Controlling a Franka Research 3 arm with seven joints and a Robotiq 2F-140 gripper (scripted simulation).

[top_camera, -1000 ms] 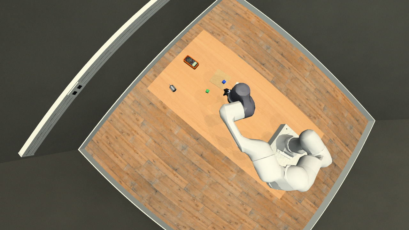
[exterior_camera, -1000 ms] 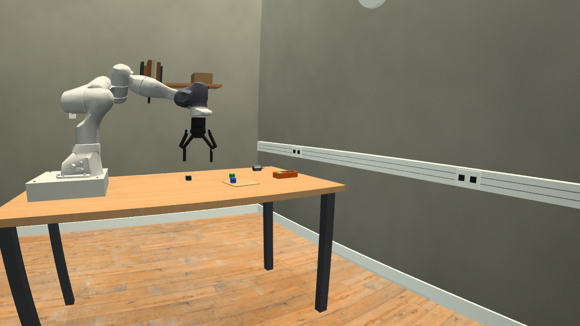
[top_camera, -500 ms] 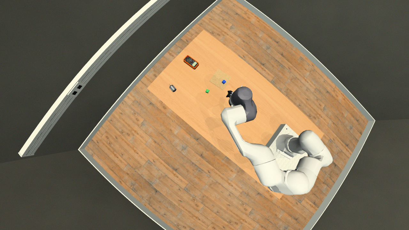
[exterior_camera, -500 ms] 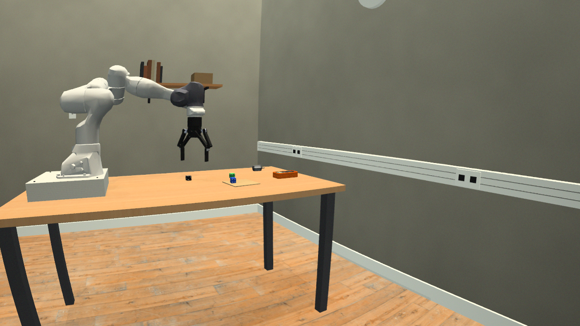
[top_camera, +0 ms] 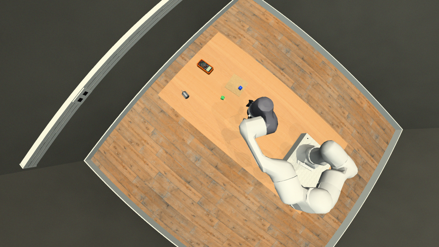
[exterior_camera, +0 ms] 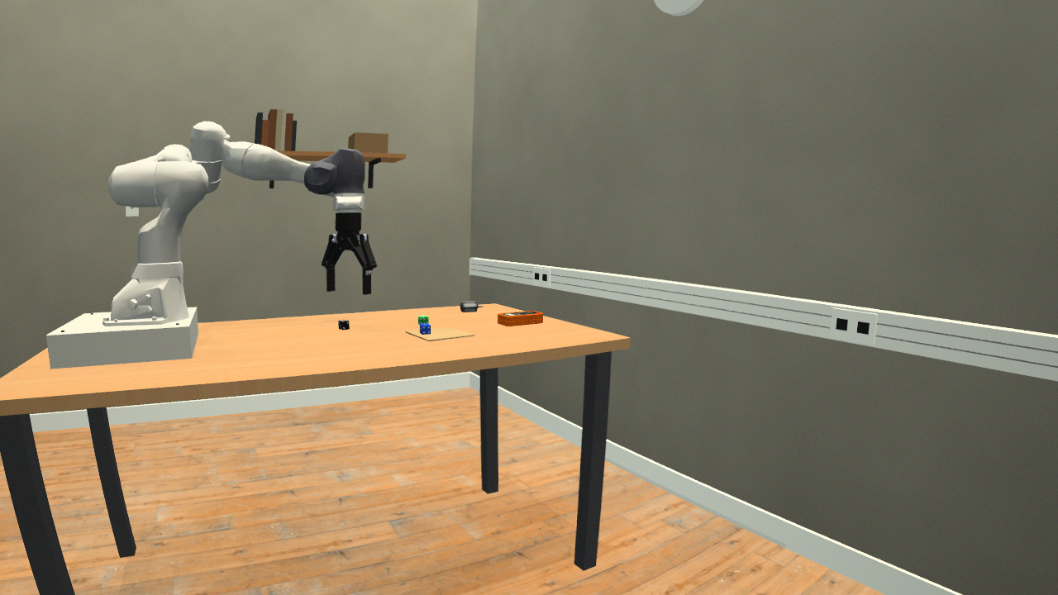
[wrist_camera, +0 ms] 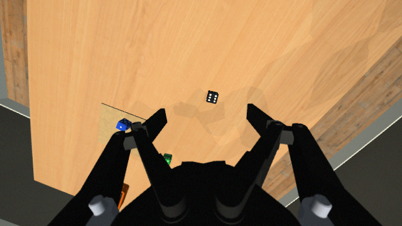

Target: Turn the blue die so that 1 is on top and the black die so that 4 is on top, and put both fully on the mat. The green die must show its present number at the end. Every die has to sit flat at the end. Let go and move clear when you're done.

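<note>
My hand is 10 cm above the black die, 1 cm to the right of it and 1 cm past it. The rest, counted from my hand: tan mat 21 cm ahead, 17 cm to the right, 11 cm below; then blue die 17 cm to the right, 17 cm ahead, 10 cm below; then green die 23 cm ahead, 10 cm below, 2 cm to the right.
</note>
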